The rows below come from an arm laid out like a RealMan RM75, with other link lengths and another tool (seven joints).
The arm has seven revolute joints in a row. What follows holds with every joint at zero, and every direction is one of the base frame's. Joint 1 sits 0.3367 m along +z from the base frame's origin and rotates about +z. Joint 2 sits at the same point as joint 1 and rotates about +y. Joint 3 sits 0.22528 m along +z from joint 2 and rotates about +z. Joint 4 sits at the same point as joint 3 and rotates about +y. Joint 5 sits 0.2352 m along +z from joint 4 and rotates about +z. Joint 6 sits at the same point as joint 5 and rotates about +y. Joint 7 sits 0.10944 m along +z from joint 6 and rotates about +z. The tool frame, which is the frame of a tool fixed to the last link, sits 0.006 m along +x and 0.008 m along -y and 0.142 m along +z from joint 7; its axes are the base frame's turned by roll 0.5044, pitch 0 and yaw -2.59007 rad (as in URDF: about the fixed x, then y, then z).
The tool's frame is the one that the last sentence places.
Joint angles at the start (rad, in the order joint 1, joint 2, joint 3, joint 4, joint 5, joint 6, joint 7):
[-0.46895, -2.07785, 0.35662, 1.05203, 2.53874, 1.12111, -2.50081]
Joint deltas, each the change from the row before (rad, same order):
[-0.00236, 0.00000, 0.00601, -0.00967, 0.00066, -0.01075, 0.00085]
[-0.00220, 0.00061, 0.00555, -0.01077, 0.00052, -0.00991, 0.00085]
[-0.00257, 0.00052, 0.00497, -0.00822, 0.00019, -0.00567, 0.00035]
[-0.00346, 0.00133, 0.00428, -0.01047, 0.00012, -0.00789, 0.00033]
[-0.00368, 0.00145, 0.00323, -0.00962, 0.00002, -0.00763, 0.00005]
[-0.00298, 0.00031, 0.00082, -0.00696, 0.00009, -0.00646, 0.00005]
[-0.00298, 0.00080, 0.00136, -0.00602, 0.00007, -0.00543, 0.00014]
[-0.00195, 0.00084, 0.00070, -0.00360, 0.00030, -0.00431, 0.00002]
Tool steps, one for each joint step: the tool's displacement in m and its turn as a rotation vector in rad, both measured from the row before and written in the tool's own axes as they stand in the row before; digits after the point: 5 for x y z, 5 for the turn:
[0.00035, 0.00018, 0.00292, -0.00009, 0.00311, 0.00139]
[0.00070, 0.00015, 0.00290, 0.00066, 0.00332, 0.00041]
[0.00016, -0.00051, 0.00279, 0.00299, 0.00308, 0.00093]
[0.00000, -0.00009, 0.00282, 0.00189, 0.00215, 0.00046]
[-0.00031, 0.00006, 0.00243, 0.00115, 0.00106, 0.00037]
[-0.00017, 0.00015, 0.00175, 0.00011, -0.00059, -0.00059]
[-0.00052, 0.00010, 0.00152, 0.00023, -0.00006, 0.00055]
[-0.00053, 0.00039, 0.00063, -0.00121, -0.00028, 0.00072]

